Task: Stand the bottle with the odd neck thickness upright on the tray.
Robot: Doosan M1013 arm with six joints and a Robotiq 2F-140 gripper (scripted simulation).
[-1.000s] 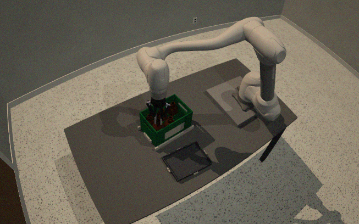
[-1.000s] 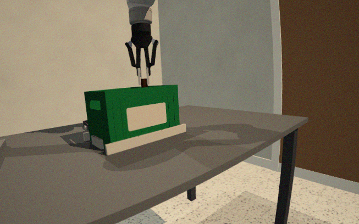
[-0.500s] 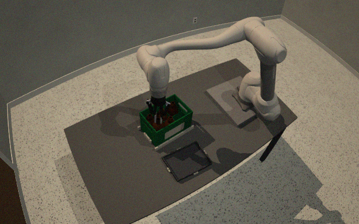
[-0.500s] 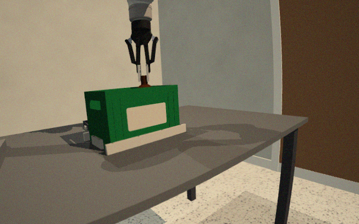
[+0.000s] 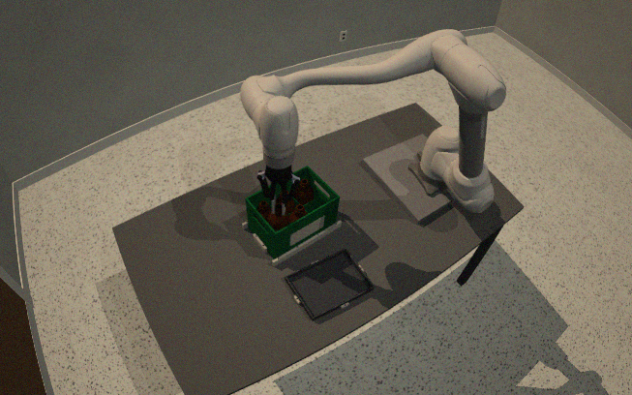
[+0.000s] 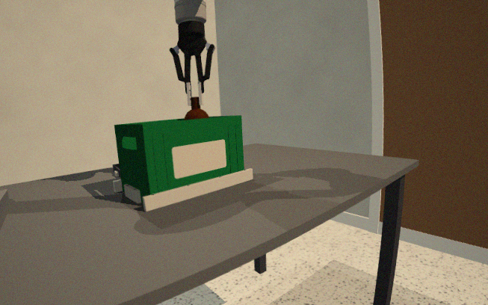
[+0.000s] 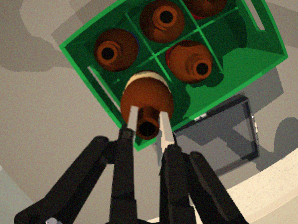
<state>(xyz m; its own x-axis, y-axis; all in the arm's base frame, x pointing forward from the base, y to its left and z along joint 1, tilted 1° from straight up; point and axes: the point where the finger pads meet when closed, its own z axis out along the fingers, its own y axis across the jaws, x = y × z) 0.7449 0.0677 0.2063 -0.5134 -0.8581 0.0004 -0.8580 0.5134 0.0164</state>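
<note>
Now: hand 9 cm above the bottle. From my hand the other things lie so: crate (16 cm below, 7 cm behind, 6 cm to the right); then black tray (23 cm below, 22 cm to the left, 10 cm behind).
</note>
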